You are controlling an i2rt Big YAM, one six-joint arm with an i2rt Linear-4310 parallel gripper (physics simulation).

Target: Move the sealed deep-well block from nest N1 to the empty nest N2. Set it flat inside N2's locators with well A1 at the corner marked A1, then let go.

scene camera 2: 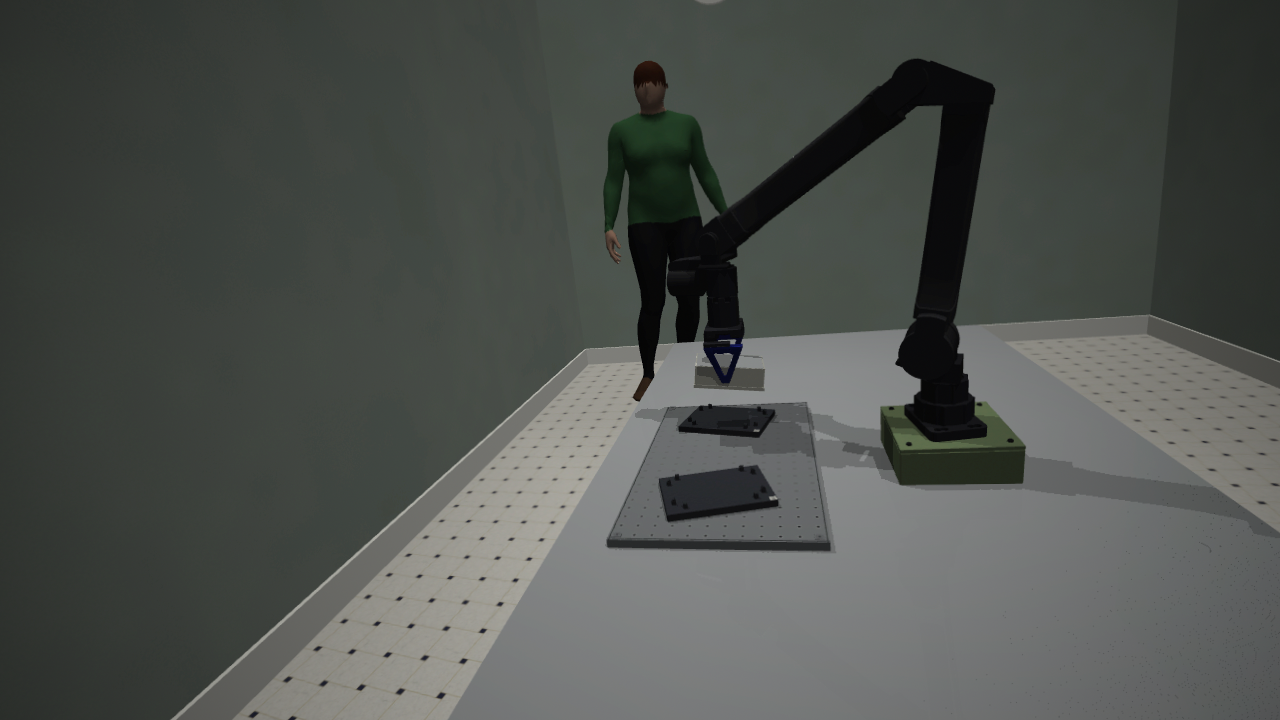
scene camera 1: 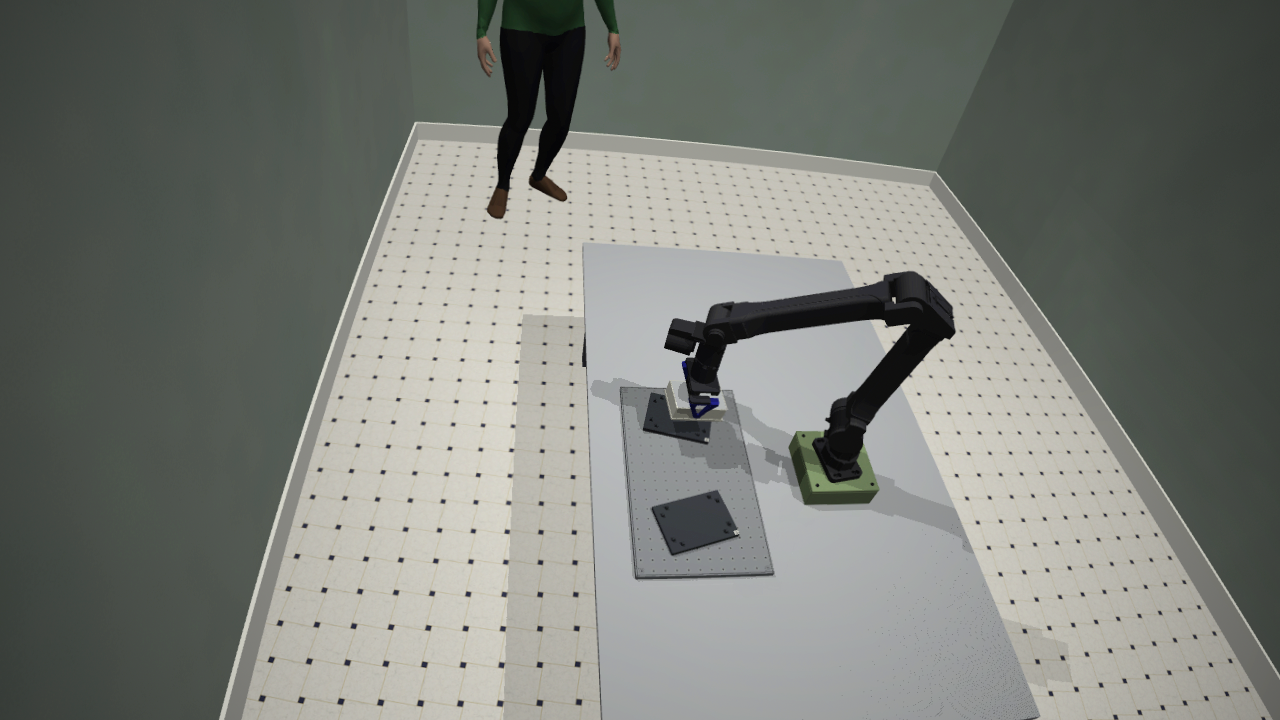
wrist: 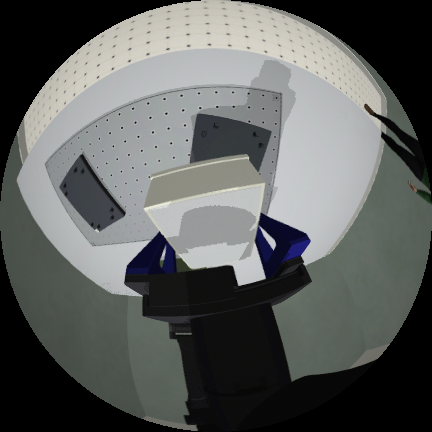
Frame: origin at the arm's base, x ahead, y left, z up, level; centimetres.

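Where they show: gripper, between the fingertips: (scene camera 2: 727,376) (scene camera 1: 693,403) (wrist: 209,216); arm's base, origin of its link: (scene camera 2: 943,424) (scene camera 1: 835,460).
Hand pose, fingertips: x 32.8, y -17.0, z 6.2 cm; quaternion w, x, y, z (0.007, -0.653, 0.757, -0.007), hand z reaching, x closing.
Note:
Each offset is from my fingertips to the top centre of the thing. Level surfaces: height alone.
The pale deep-well block @(dy +0.0, dx -0.4, dz +3.8 cm) (scene camera 1: 677,404) (scene camera 2: 751,374) (wrist: 206,186) is held about level in the air above the far nest. My gripper (scene camera 1: 700,400) (scene camera 2: 725,374) (wrist: 209,216) is shut on it, a blue finger at each side. The far nest @(dy -4.3, dx +0.3, dz -9.0 cm) (scene camera 1: 673,430) (scene camera 2: 707,420) (wrist: 225,135) is a dark plate with small black locators and a pale corner mark; the block partly hides it in the wrist view. A gap shows between them in scene camera 2. The near nest @(dy +24.8, dx +4.8, dz -9.0 cm) (scene camera 1: 696,521) (scene camera 2: 716,492) (wrist: 90,195) bears no block. Nest labels and well A1 cannot be made out.
Both nests sit on a grey perforated board @(dy +11.5, dx +1.8, dz -11.1 cm) (scene camera 1: 646,474) (scene camera 2: 631,528) (wrist: 145,125) on the table @(dz -12.5 cm) (scene camera 1: 805,626) (scene camera 2: 895,626). The arm's green base (scene camera 1: 836,492) (scene camera 2: 957,465) stands right of the board. A person in green (scene camera 1: 541,17) (scene camera 2: 660,170) stands beyond the table.

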